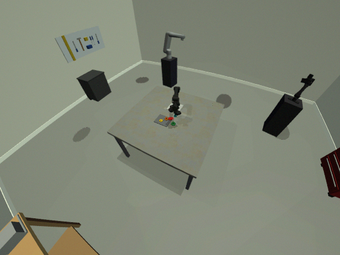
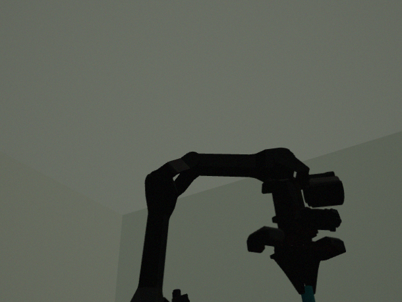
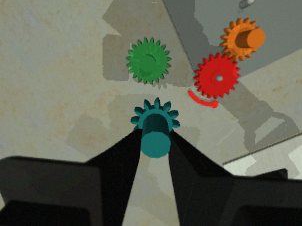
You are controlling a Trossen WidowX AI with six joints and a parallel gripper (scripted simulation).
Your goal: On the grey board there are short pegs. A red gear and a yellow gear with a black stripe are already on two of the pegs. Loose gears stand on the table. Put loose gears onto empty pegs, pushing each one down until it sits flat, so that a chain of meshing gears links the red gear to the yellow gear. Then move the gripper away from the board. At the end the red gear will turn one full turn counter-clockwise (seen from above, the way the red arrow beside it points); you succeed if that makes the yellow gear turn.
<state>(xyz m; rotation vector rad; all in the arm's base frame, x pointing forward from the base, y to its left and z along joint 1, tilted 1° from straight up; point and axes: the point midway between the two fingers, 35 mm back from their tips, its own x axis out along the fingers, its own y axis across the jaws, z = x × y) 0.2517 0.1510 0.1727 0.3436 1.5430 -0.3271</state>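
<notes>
Right now the orange gear is 30 mm ahead of my gripper tip, 130 mm to the right of it and 120 mm below it. Also, from my gripper tip: small teal gear: 10 mm below; then red arrow: 40 mm behind, 70 mm to the right, 140 mm below; then green gear: 40 mm ahead, 130 mm below.
</notes>
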